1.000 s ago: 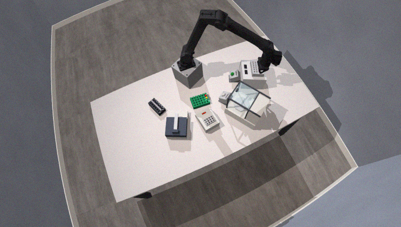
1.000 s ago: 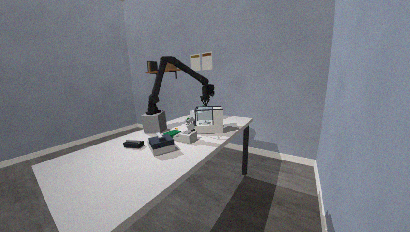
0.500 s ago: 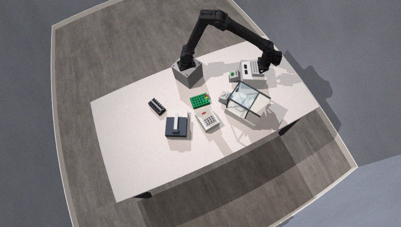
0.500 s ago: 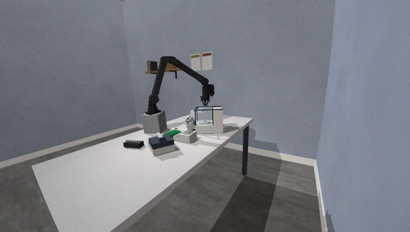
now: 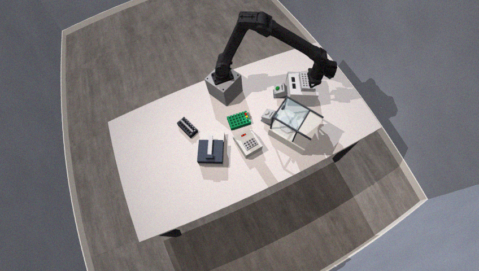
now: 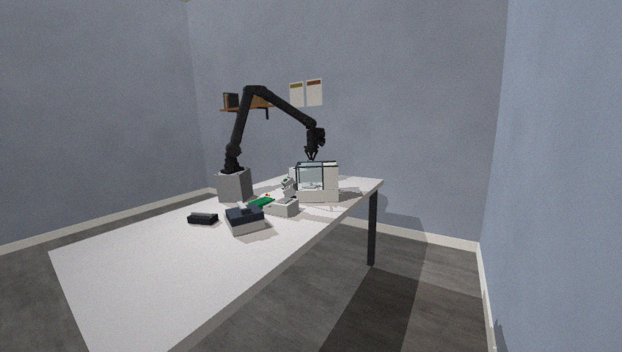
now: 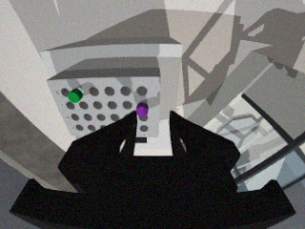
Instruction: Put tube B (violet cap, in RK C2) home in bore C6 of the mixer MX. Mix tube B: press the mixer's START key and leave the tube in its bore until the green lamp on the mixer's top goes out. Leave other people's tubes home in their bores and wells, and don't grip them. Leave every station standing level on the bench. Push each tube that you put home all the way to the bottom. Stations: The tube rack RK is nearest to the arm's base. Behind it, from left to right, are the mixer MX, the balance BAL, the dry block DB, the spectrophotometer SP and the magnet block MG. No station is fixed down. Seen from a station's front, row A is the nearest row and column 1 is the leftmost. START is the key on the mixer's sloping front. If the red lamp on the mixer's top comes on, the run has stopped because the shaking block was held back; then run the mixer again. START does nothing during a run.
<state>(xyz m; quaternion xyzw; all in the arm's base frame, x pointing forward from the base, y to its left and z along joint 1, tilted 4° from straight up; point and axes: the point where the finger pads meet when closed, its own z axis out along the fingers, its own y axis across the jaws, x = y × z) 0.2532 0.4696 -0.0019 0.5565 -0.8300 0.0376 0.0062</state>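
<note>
The violet-capped tube B lies 40 mm below my hand and 10 mm behind it. Also, from my hand: green start key: 150 mm to the right, 130 mm below, 120 mm behind; grey bore block: 60 mm behind, 50 mm below, 10 mm to the left; yellow-capped tube: 410 mm to the right, 170 mm below, 10 mm behind.
</note>
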